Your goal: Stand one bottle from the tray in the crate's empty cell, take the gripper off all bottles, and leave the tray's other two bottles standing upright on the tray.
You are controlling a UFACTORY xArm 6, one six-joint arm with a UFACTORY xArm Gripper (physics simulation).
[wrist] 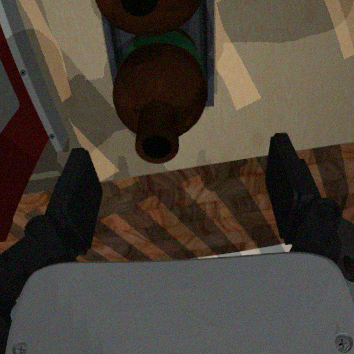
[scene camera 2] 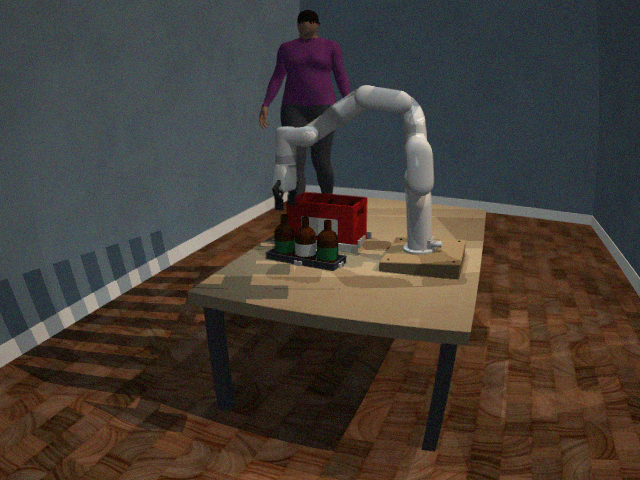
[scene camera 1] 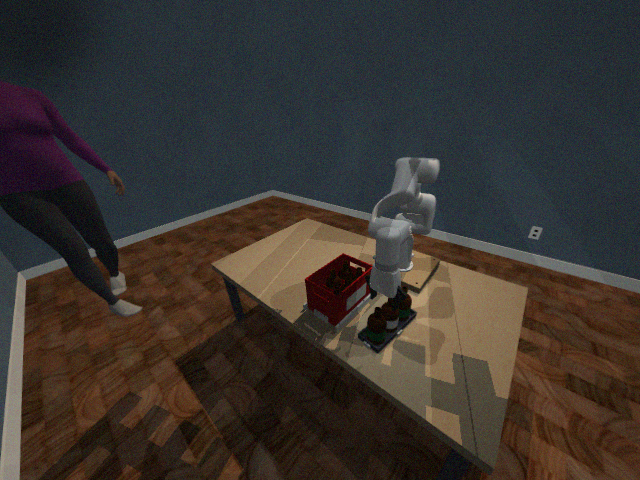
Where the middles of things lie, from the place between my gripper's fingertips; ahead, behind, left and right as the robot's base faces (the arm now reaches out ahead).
Scene:
Now: hand 110 mm above the white-labelled bottle (scene camera 2: 305,238), 70 mm past it and 10 mm to the left of it.

